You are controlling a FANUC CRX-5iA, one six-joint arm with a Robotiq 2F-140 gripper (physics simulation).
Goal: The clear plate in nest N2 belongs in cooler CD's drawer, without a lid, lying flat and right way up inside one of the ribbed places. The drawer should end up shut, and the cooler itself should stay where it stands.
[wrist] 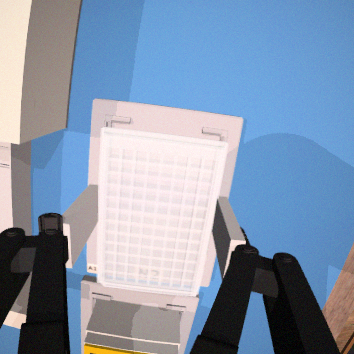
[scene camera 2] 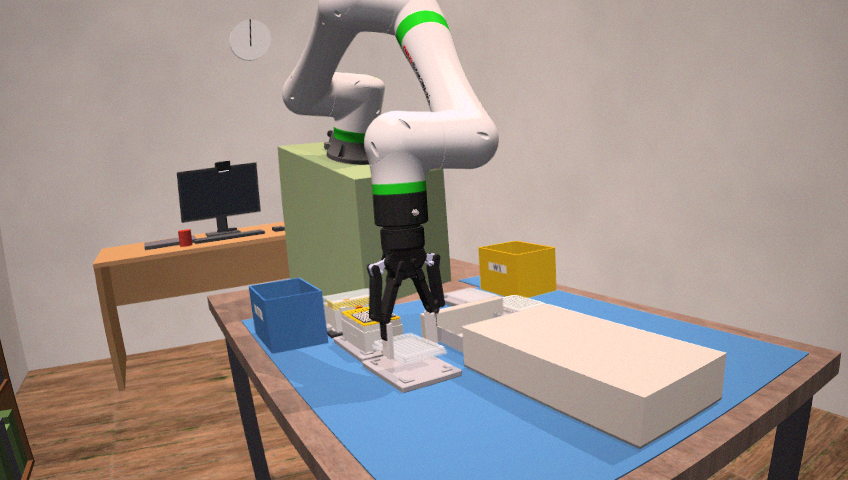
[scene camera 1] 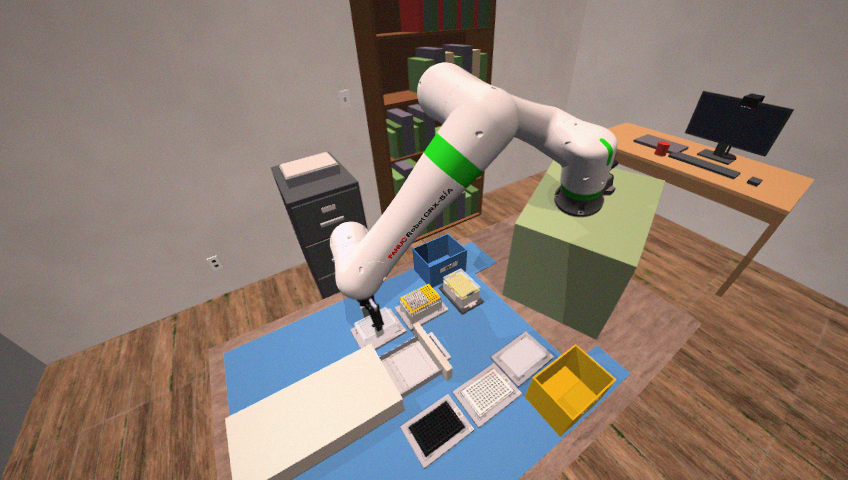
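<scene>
The clear plate is level between the finger pads, a little above nest N2. My gripper points down and is shut on the plate's two long sides. No lid is distinguishable on the plate. The cooler is the long cream box beside the nest; no CD label is readable. Its drawer stands open, with its floor visible in scene camera 1. Details of its ribs are too small to tell.
A yellow-topped rack stands close behind N2, with a yellowish box beyond. A blue bin and a yellow bin stand farther off. Black, white and pale plates lie beyond the drawer.
</scene>
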